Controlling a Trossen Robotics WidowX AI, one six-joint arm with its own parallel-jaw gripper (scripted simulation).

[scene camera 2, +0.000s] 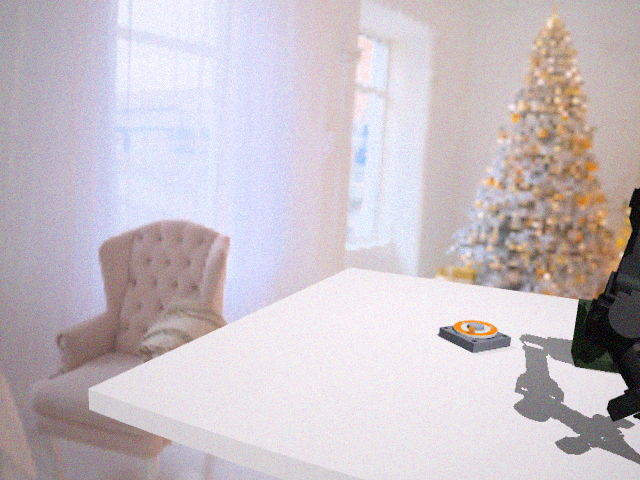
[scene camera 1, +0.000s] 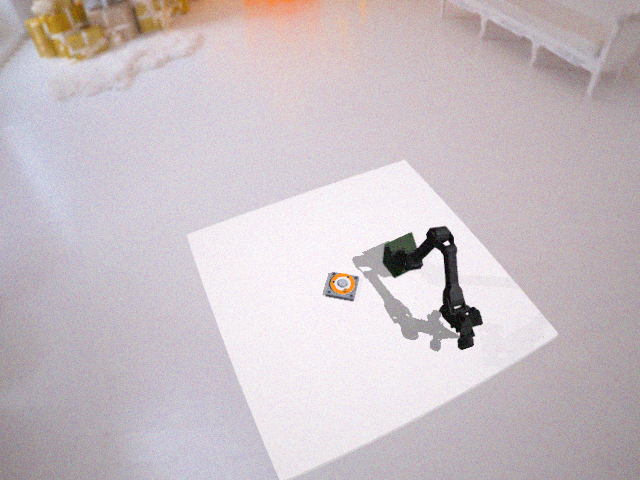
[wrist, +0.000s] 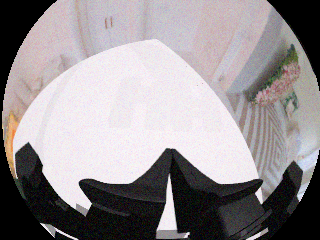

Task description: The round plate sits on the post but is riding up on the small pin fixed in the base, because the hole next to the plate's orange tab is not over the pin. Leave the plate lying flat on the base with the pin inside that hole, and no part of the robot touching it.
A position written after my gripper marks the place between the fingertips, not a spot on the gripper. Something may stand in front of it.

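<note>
I can see my gripper (wrist: 169, 152), and it is shut and holds nothing. A grey square base (scene camera 2: 474, 345) is part of the scene too.
</note>
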